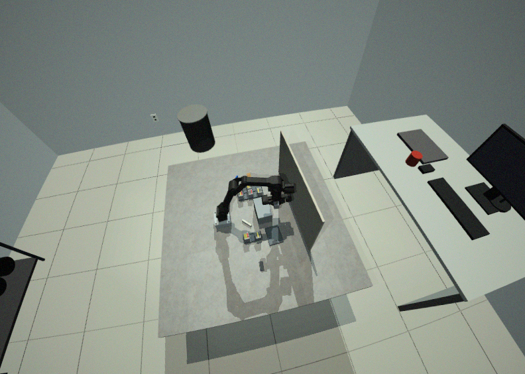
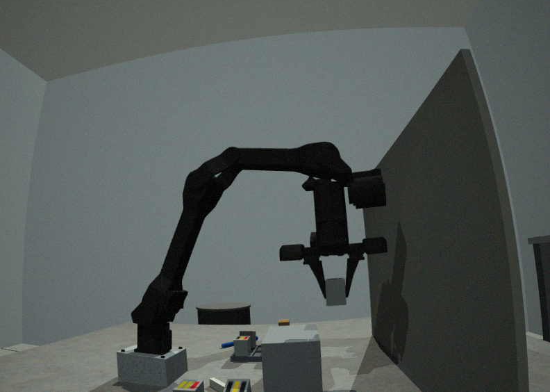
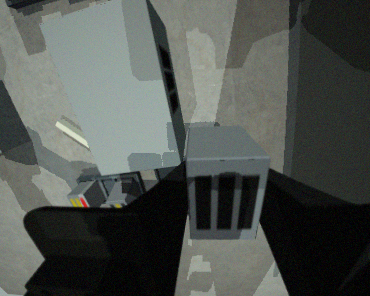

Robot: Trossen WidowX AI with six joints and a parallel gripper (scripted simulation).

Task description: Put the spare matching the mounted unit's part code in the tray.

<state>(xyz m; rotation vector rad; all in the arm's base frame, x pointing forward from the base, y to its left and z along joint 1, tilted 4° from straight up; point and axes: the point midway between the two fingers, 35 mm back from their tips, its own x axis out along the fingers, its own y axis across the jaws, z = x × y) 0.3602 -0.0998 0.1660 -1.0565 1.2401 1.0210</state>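
The dark grey tray is 6 cm behind my gripper tip, 13 cm to the right of it and 16 cm below it. Also, from my gripper tip: grey spare block (2 cm above); then mounted unit (8 cm behind, 6 cm to the left, 12 cm below); then tall grey panel (15 cm ahead, 3 cm to the left, 6 cm above).
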